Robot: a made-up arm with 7 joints. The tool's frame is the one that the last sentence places.
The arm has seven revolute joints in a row. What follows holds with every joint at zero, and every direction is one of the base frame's.
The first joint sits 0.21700 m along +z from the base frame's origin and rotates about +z.
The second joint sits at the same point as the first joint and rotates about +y.
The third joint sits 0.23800 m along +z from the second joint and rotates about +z.
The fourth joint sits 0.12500 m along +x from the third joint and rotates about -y.
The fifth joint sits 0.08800 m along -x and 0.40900 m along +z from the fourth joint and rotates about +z.
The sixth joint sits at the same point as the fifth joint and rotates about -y.
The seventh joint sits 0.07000 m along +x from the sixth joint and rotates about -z.
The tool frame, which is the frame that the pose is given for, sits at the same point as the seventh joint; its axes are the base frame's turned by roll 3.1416, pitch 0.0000 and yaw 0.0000 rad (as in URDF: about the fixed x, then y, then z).
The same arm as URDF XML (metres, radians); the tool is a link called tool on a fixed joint. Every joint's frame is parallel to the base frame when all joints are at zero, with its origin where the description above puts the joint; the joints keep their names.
<robot name="arm">
  <link name="base"/>
  <link name="link1"/>
  <link name="link2"/>
  <link name="link3"/>
  <link name="link4"/>
  <link name="link5"/>
  <link name="link6"/>
  <link name="link7"/>
  <link name="tool"/>
  <joint name="joint 1" type="continuous">
    <parent link="base"/>
    <child link="link1"/>
    <origin xyz="0.0000 0.0000 0.2170"/>
    <axis xyz="0 0 1"/>
  </joint>
  <joint name="joint 2" type="continuous">
    <parent link="link1"/>
    <child link="link2"/>
    <origin xyz="0.0000 0.0000 0.0000"/>
    <axis xyz="0 1 0"/>
  </joint>
  <joint name="joint 3" type="continuous">
    <parent link="link2"/>
    <child link="link3"/>
    <origin xyz="0.0000 0.0000 0.2380"/>
    <axis xyz="0 0 1"/>
  </joint>
  <joint name="joint 4" type="continuous">
    <parent link="link3"/>
    <child link="link4"/>
    <origin xyz="0.1250 0.0000 0.0000"/>
    <axis xyz="0 -1 0"/>
  </joint>
  <joint name="joint 5" type="continuous">
    <parent link="link4"/>
    <child link="link5"/>
    <origin xyz="-0.0880 0.0000 0.4090"/>
    <axis xyz="0 0 1"/>
  </joint>
  <joint name="joint 6" type="continuous">
    <parent link="link5"/>
    <child link="link6"/>
    <origin xyz="0.0000 0.0000 0.0000"/>
    <axis xyz="0 -1 0"/>
  </joint>
  <joint name="joint 7" type="continuous">
    <parent link="link6"/>
    <child link="link7"/>
    <origin xyz="0.0700 0.0000 0.0000"/>
    <axis xyz="0 0 -1"/>
  </joint>
  <joint name="tool_joint" type="fixed">
    <parent link="link7"/>
    <child link="tool"/>
    <origin xyz="0.0000 0.0000 0.0000" rpy="-3.1416 0.0000 0.0000"/>
  </joint>
</robot>

